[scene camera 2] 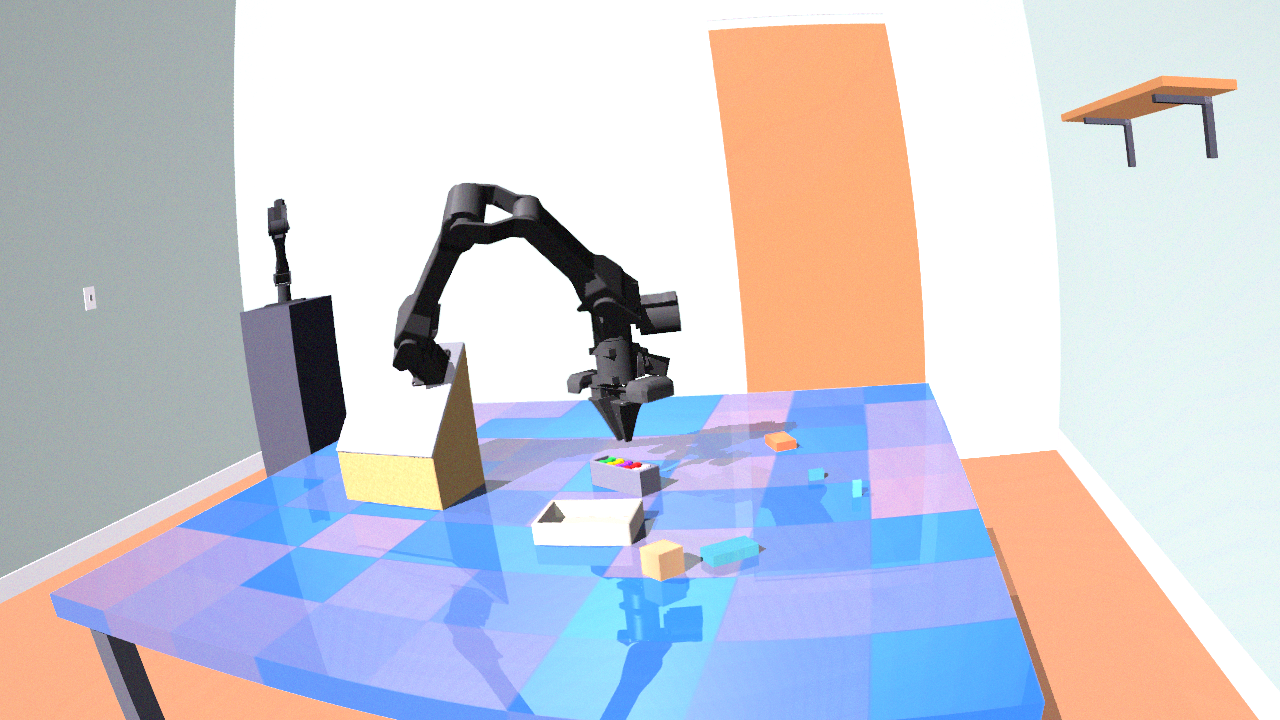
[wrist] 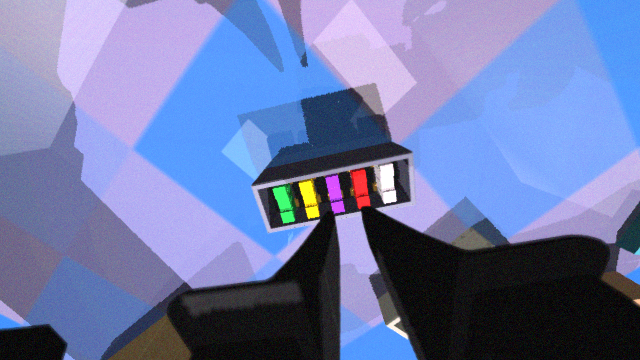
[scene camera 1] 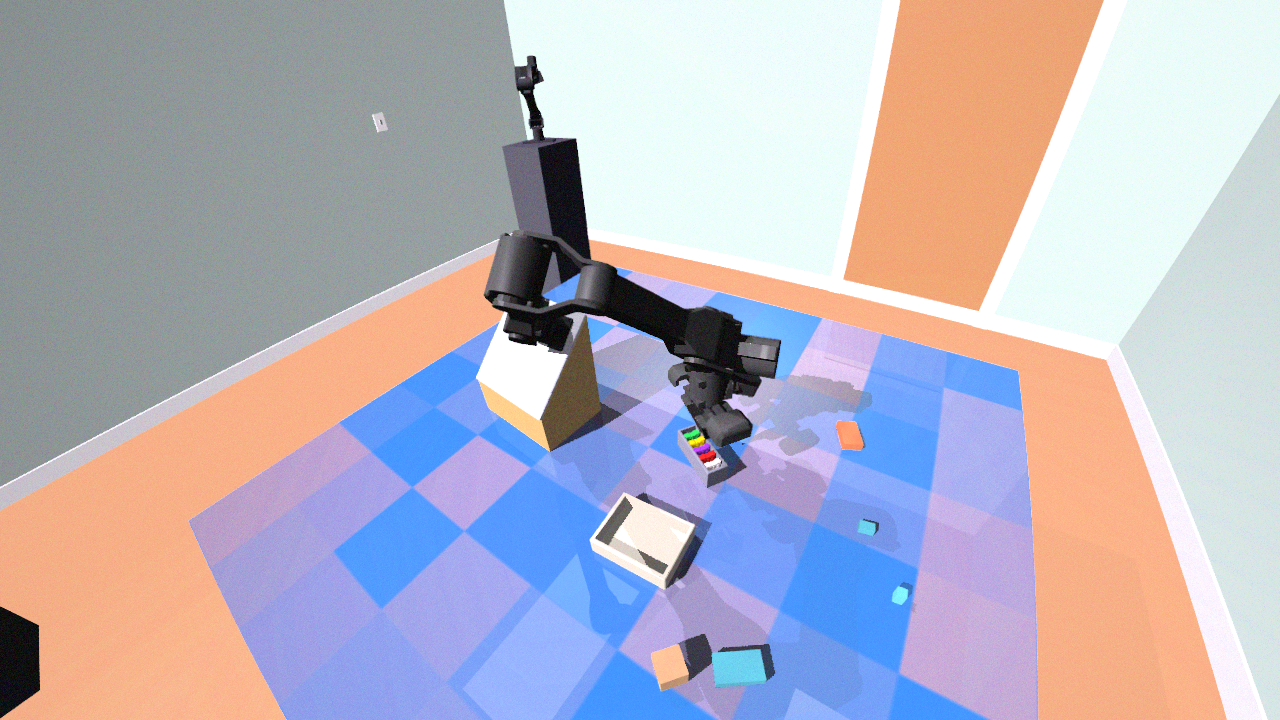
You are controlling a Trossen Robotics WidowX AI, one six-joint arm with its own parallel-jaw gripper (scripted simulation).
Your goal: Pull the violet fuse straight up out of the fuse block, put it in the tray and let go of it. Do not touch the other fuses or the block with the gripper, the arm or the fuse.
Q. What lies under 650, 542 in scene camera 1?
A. A white tray.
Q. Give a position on a cyan block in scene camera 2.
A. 742, 547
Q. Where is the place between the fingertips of my gripper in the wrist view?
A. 348, 215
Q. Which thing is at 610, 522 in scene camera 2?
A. A white tray.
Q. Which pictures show my gripper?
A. Scene camera 2, the wrist view and scene camera 1: all of them.
